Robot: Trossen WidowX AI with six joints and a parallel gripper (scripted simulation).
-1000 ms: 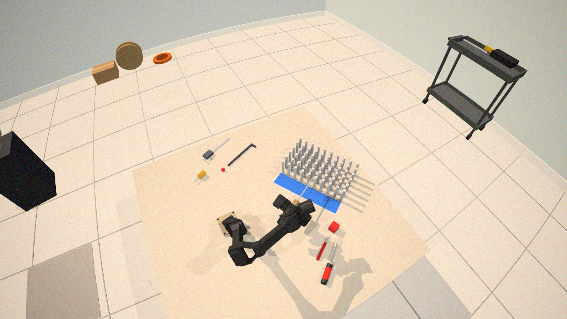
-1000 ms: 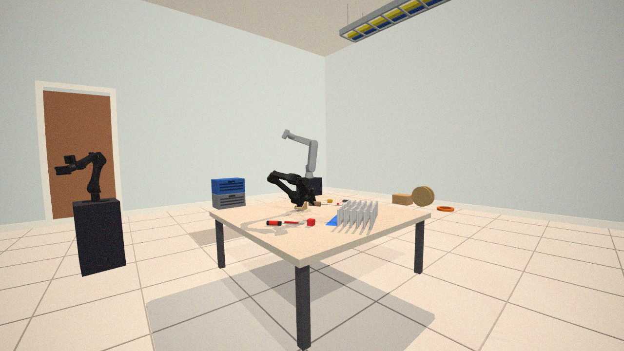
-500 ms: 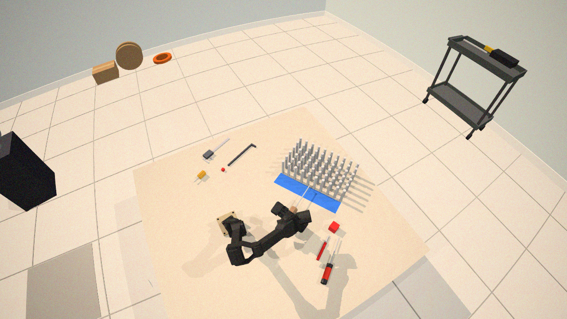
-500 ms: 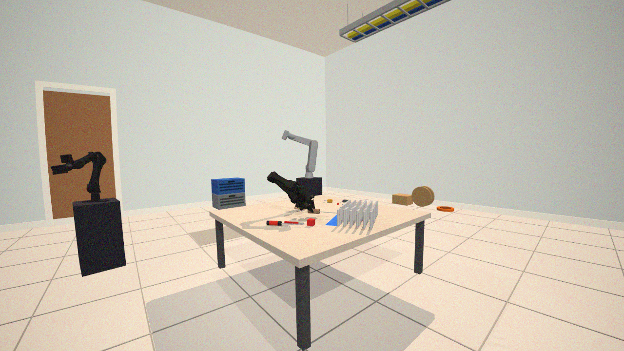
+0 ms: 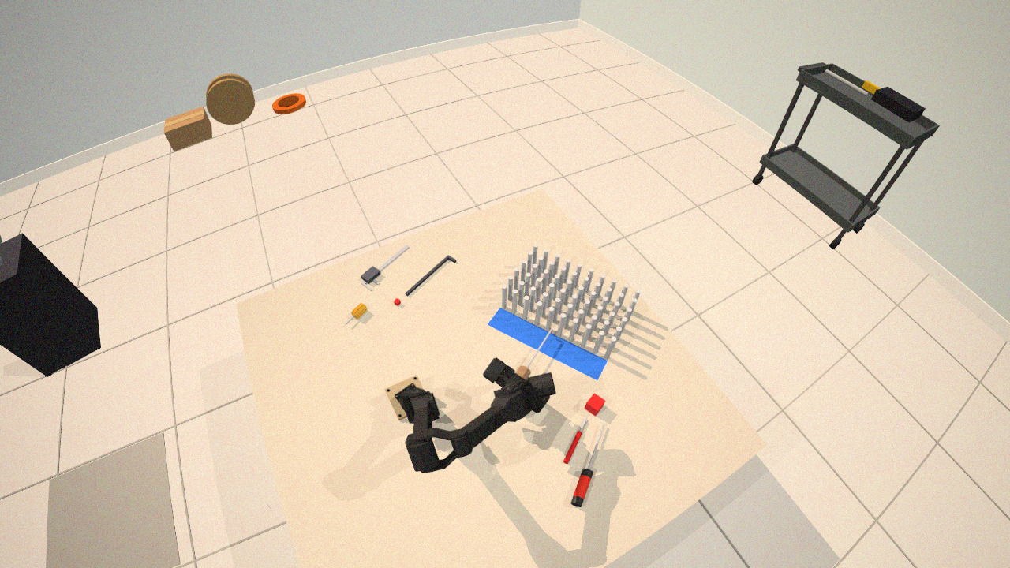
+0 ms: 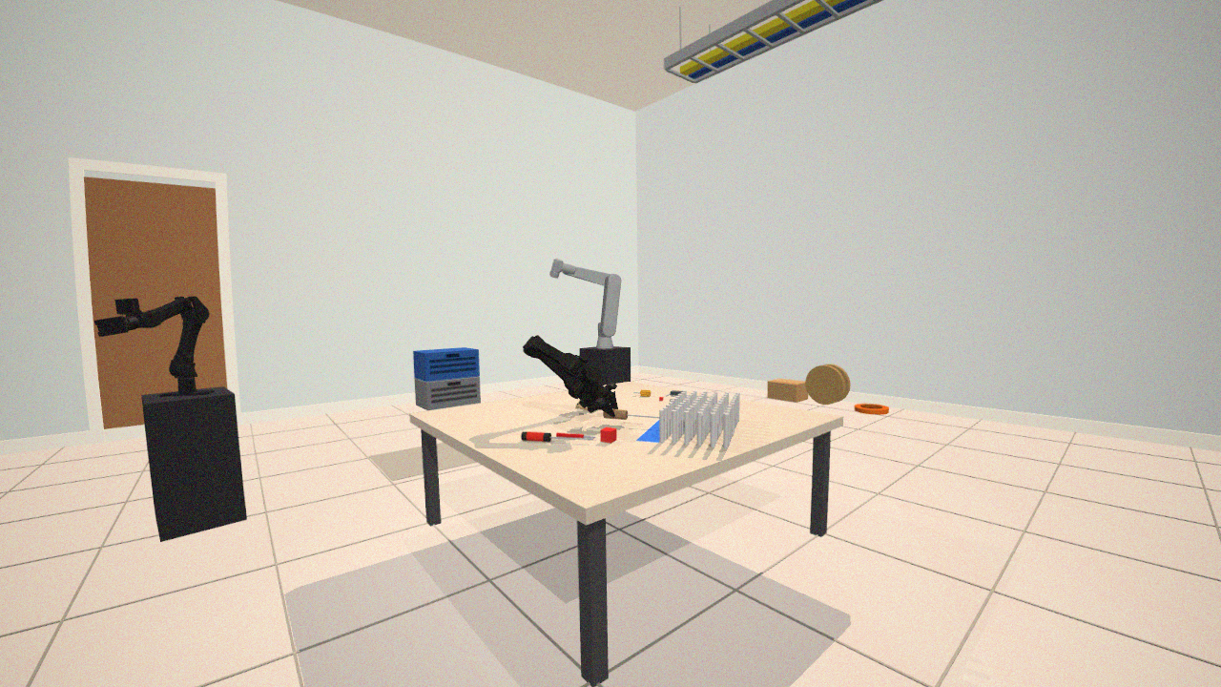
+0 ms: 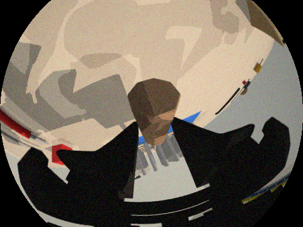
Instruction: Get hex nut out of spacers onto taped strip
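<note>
Right now the blue taped strip is 17 cm ahead of my gripper tip, 7 cm to the left of it and 4 cm below it. The rest, counted from my gripper tip: thin red tool 5 cm ahead, 22 cm to the right, 3 cm below; hex nut 33 cm ahead, 13 cm to the left, 4 cm below; wooden-handled tool 10 cm ahead, 4 cm to the left, 1 cm below.
</note>
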